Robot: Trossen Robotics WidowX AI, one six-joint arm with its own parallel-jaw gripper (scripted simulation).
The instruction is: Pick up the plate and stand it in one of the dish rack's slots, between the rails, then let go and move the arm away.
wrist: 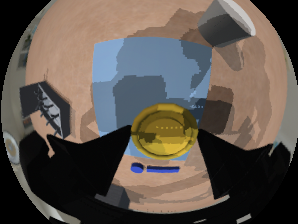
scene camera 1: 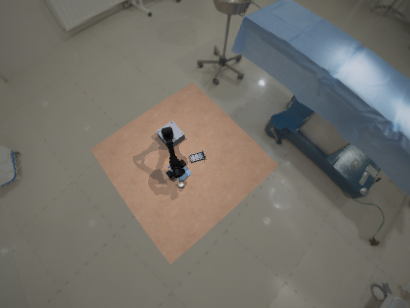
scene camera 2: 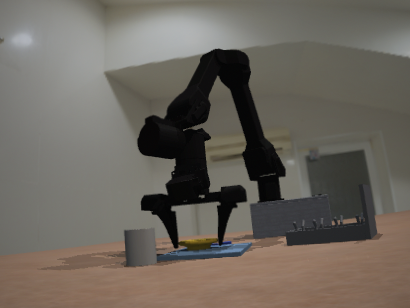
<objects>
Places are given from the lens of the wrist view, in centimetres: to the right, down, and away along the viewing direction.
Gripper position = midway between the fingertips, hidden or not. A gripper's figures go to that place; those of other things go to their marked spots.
gripper [wrist: 165, 131]: 2, 2, 10
dish rack [wrist: 40, 96]: -26, -4, 10
yellow plate [wrist: 164, 131]: 1, 2, 8
blue mat [wrist: 131, 74]: -2, -4, 8
The marked spots on the yellow plate and the dish rack are 28 cm apart.
</objects>
